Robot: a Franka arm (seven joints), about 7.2 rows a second.
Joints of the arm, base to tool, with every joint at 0 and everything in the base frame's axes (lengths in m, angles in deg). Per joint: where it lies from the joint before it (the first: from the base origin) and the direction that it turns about. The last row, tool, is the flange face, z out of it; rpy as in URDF.
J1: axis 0 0 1 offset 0 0 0.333
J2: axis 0 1 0 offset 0 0 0
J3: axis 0 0 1 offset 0 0 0.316
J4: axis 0 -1 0 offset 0.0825 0 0
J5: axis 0 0 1 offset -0.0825 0 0.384
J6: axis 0 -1 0 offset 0 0 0
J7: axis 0 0 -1 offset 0.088 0 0
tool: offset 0 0 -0.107 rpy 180 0 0
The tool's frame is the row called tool.
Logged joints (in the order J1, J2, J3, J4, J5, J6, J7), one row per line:
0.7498 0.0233 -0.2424 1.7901 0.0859 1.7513 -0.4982
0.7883 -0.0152 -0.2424 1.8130 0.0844 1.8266 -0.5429
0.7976 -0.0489 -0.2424 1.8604 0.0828 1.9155 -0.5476
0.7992 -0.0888 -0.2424 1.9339 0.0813 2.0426 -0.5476
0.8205 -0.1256 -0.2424 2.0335 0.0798 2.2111 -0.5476
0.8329 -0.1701 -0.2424 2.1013 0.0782 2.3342 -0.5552
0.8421 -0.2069 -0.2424 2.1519 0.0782 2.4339 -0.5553
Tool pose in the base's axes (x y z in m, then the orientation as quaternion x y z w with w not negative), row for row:
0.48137 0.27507 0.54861 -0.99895 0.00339 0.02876 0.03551
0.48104 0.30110 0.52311 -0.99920 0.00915 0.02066 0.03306
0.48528 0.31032 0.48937 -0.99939 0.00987 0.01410 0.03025
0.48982 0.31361 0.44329 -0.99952 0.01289 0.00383 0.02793
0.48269 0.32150 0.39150 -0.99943 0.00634 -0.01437 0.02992
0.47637 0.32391 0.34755 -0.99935 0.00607 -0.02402 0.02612
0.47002 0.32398 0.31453 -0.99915 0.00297 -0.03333 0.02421
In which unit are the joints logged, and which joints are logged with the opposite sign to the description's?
The joints are logged in radians. Opposite sign: J2, J4, J7.
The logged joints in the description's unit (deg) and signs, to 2 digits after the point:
42.96 -1.33 -13.89 -102.57 4.92 100.34 28.54
45.17 0.87 -13.89 -103.88 4.84 104.66 31.11
45.70 2.80 -13.89 -106.59 4.74 109.75 31.38
45.79 5.09 -13.89 -110.80 4.66 117.03 31.38
47.01 7.20 -13.89 -116.51 4.57 126.69 31.38
47.72 9.75 -13.89 -120.40 4.48 133.74 31.81
48.25 11.85 -13.89 -123.29 4.48 139.45 31.82

